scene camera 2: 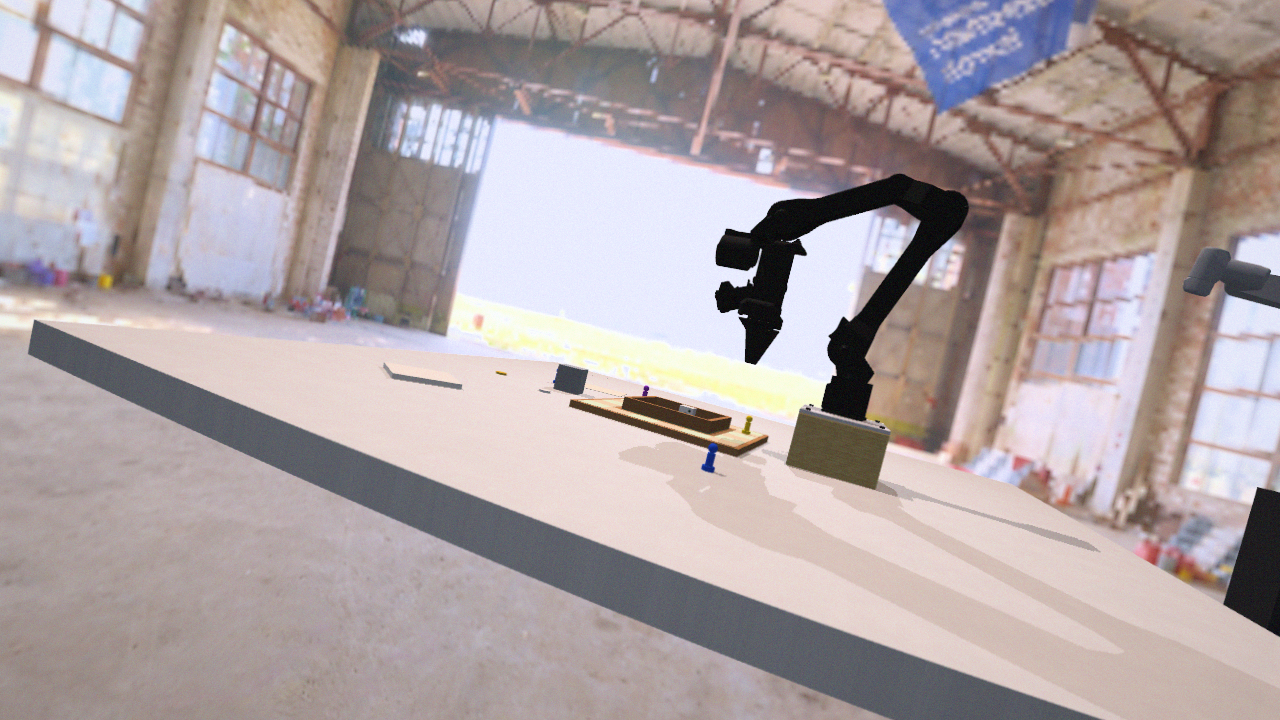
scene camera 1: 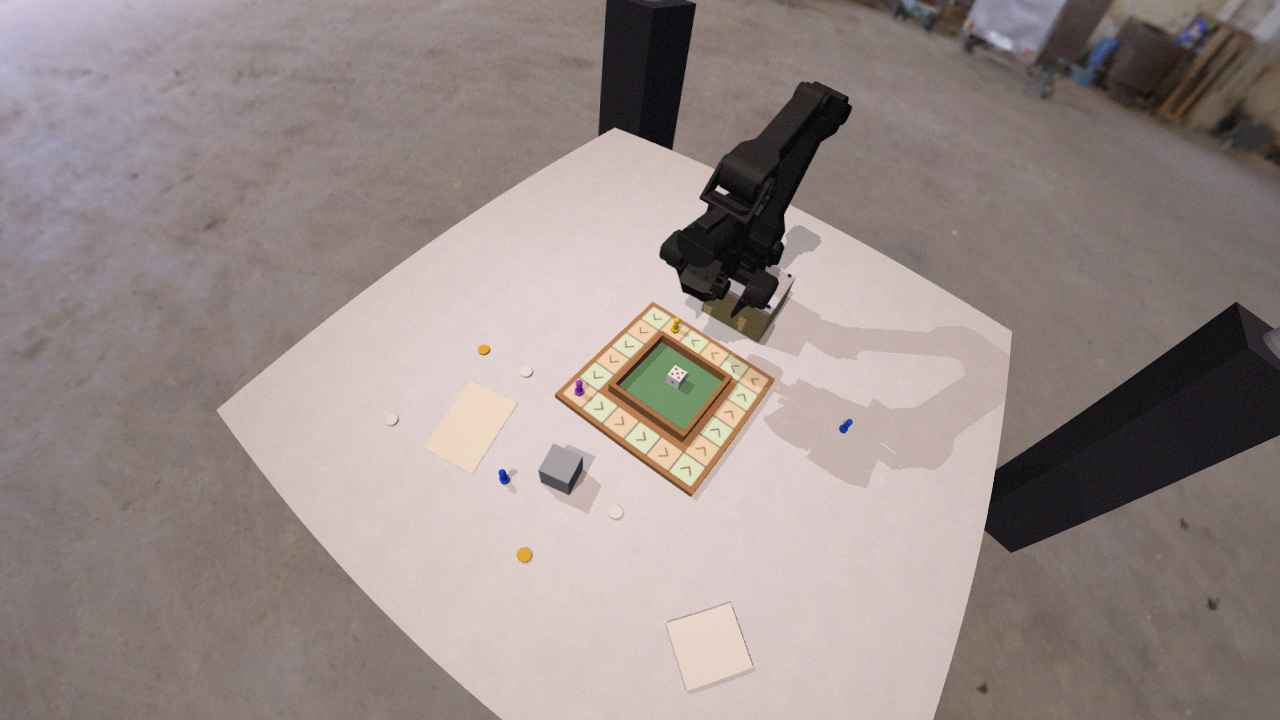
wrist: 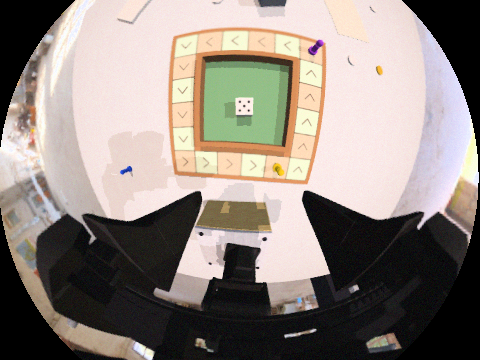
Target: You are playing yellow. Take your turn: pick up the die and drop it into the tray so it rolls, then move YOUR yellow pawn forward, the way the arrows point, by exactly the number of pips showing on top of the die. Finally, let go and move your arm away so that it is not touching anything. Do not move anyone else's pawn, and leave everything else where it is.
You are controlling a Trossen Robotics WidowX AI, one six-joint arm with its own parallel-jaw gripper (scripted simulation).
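Open and with nothing in its grasp, the gripper (scene camera 1: 708,303) also appears in scene camera 2 (scene camera 2: 750,363) and in the wrist view (wrist: 252,196). The scene has a grey block as well, visible in scene camera 1 (scene camera 1: 561,468) and in scene camera 2 (scene camera 2: 571,379).
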